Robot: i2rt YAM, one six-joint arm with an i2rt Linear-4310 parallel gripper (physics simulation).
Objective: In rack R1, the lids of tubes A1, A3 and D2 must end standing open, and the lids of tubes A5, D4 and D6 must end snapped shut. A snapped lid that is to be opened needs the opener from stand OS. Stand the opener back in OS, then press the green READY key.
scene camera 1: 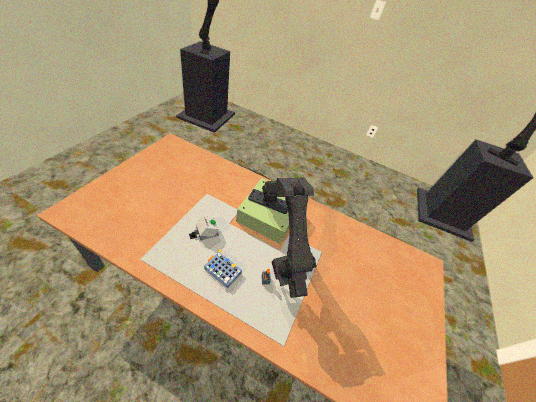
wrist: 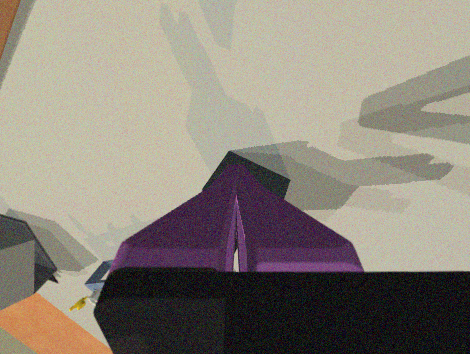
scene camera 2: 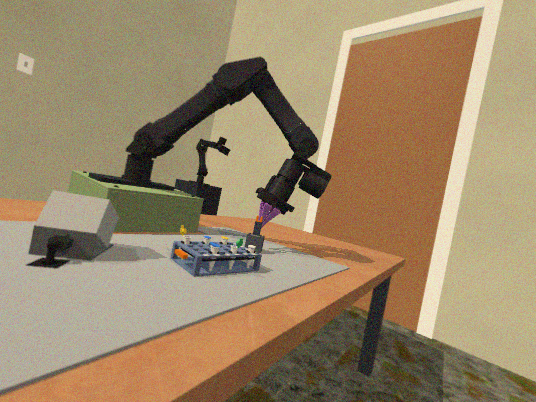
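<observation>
My gripper (scene camera 2: 256,230) is shut, and it holds nothing; the wrist view shows the gripper (wrist: 236,177) as well. A grey device with green button (wrist: 33,267) is there too.
</observation>
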